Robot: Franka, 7 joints.
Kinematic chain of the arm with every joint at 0, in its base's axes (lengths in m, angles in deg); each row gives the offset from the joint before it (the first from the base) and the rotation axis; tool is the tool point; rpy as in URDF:
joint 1: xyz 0 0 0.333 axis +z
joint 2: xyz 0 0 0 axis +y
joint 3: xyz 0 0 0.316 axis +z
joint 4: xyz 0.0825 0 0 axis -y
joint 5: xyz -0.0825 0 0.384 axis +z
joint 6: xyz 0 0 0 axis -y
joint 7: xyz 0.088 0 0 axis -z
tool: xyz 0 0 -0.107 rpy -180 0 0
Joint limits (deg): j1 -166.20..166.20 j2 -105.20..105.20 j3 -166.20..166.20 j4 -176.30..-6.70 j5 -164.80..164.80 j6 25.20..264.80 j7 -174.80..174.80
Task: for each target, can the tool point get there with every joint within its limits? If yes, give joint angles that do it. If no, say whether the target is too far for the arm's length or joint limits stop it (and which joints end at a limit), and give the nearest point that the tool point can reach.
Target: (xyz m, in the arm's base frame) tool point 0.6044 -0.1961 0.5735
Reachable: yes | joints 98.61 -21.39 -112.44 -94.38 59.07 113.97 98.85
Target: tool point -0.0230 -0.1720 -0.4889
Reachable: no: joint limits stop it (at a limit: joint 2) | nearest point -0.0260 -0.1943 -0.3536 | short by 0.137 m
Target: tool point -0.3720 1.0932 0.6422
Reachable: no: too far | nearest point -0.2670 0.7845 0.5549 | short by 0.338 m
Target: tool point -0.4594 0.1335 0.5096
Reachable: yes | joints -87.73 0.31 -120.13 -108.01 44.82 61.78 20.83
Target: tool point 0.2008 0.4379 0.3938
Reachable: yes | joints -3.42 21.67 89.54 -128.22 -86.51 61.22 16.19
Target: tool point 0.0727 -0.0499 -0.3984
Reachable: no: joint limits stop it (at a limit: joint 2) | nearest point 0.0915 -0.0628 -0.3320 | short by 0.070 m
